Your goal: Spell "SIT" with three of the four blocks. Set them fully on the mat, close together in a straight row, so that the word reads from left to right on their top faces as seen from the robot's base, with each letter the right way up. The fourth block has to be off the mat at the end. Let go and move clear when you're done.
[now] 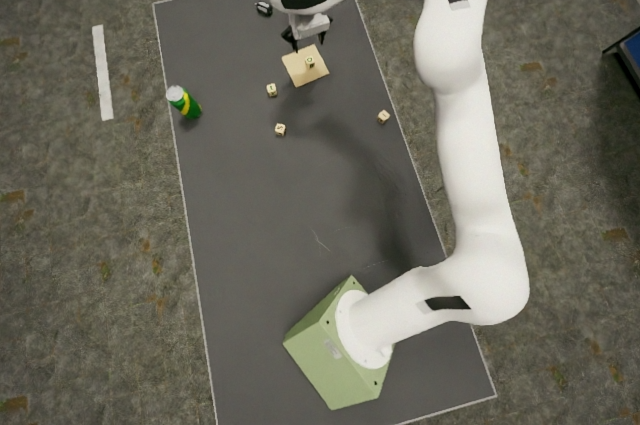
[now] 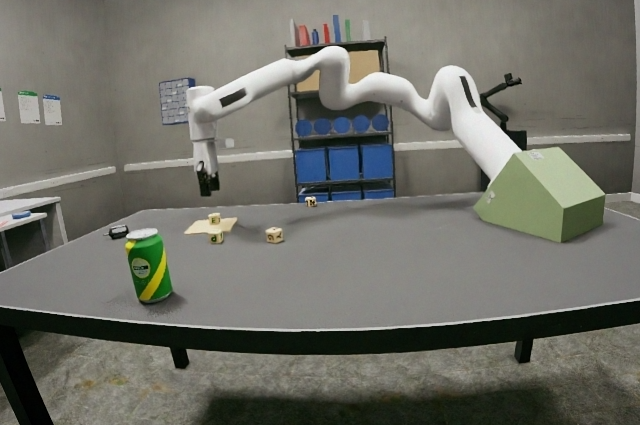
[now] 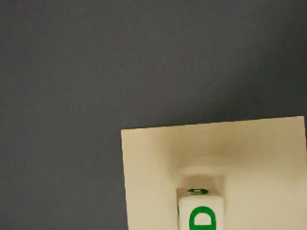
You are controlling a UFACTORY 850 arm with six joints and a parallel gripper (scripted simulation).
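My hand is 10 mm short of the tan mat, 20 mm to the right of it and 110 mm above it. Round my hand: small black object (310 mm ahead, 40 mm to the left, 90 mm below); yellow can (50 mm ahead, 470 mm to the left, 50 mm below).
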